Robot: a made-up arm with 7 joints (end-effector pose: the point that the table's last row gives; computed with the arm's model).
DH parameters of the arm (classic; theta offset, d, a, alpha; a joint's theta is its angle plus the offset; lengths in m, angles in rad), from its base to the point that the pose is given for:
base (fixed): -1.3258 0 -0.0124 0
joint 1: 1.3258 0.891 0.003 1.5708
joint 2: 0 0.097 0.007 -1.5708
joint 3: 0 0.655 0.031 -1.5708
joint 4: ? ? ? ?
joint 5: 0 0.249 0.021 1.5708
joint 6: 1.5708 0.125 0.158 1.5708
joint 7: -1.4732 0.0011 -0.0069 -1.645
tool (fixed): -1.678 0.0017 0 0
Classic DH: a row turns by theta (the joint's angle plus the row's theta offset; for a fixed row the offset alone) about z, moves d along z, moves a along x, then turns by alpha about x.
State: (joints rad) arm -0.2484 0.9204 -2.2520 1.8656 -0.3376 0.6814 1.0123
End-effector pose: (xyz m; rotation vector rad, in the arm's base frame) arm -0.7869 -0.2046 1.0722 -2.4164 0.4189 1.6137
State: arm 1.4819 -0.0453 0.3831 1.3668 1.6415 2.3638 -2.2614
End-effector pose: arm 0.0648 0.2214 1.4592 -0.2884 -0.3477 0.9533
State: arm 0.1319 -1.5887 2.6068 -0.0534 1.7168 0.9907 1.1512
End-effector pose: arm 0.9882 0.1358 0.9723 -0.7235 -0.1068 -0.5453
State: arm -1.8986 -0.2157 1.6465 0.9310 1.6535 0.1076 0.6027
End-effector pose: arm 0.2729 -0.1602 1.7007 1.5578 0.8497 1.0967
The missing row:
joint 4: 0 0.063 -0.019 1.5708
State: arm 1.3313 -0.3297 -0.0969 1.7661 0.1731 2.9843 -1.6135
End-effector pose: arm 0.2362 0.2844 1.4602 -0.6392 -1.3332 0.1928
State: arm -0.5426 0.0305 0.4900 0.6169 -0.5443 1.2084 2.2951
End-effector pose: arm -0.0141 -0.0413 1.9018 1.8729 -0.6175 0.3375
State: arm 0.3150 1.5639 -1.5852 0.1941 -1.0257 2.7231 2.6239
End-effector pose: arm -0.7477 -0.2403 0.9420 0.0585 -2.2123 0.3617
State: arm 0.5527 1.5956 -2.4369 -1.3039 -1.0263 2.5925 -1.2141
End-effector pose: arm -0.4197 -0.3185 1.0085 1.4154 -0.9463 0.8538
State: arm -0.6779 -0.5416 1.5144 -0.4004 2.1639 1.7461 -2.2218
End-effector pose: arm 0.3641 -0.2909 1.6811 1.2786 -1.3887 -0.0960
